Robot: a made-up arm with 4 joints.
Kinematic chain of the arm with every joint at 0, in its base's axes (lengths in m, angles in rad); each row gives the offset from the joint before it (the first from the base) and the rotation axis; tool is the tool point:
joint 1: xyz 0 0 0.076 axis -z
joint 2: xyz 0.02 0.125 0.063 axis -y
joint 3: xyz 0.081 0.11 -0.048 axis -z
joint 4: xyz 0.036 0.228 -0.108 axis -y
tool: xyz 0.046 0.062 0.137
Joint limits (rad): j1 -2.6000..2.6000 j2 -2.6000..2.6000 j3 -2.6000..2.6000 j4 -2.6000..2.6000
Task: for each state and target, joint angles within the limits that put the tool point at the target. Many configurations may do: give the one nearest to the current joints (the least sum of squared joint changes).
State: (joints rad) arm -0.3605 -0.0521 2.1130 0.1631
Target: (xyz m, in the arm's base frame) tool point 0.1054 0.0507 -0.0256
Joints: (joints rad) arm -0.8414 -0.9934 2.5389 0.0712
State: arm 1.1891 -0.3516 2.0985 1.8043
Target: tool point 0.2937 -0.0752 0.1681
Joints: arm 0.3052 0.2667 2.6000 1.0343
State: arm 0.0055 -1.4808 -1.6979 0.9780
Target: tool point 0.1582 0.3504 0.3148
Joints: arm 0.3831 -1.7584 -0.8809 0.9268
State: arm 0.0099 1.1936 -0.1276 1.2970
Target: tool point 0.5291 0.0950 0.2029
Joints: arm 1.2250 1.2113 0.1960 0.9970
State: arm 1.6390 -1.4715 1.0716 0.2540
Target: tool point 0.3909 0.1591 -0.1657
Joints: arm 1.2346 -1.6674 0.7332 0.2733
